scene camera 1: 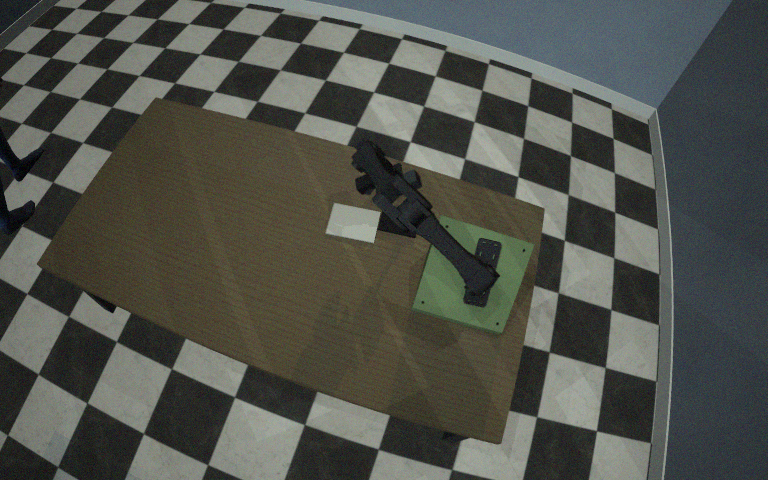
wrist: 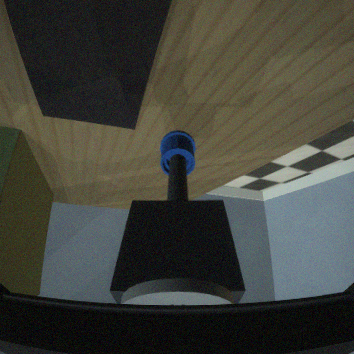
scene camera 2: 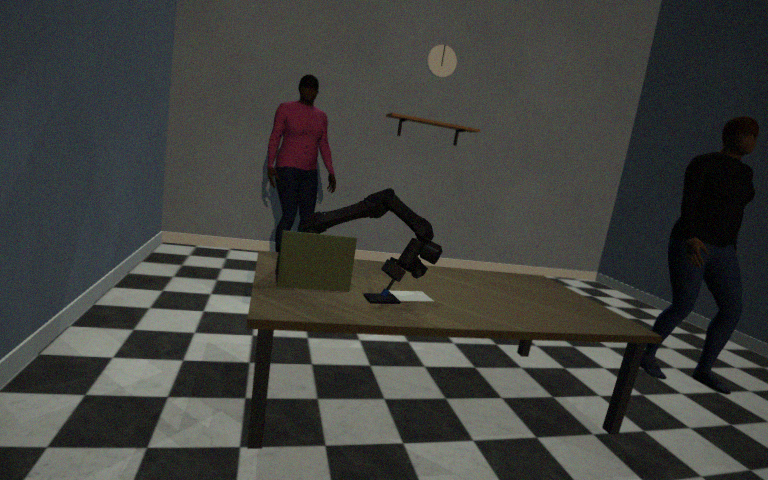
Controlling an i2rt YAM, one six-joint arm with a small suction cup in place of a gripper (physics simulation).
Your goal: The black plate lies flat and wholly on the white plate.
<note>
My suction cup (scene camera 2: 395, 268) carries nothing. The cup is 9 cm from the middle of a black plate (wrist: 94, 68). A white plate (scene camera 1: 345, 221) rests on the table.
My suction cup is seen too in the wrist view (wrist: 174, 140). The wrist view does not show the white plate: it is out of frame.
</note>
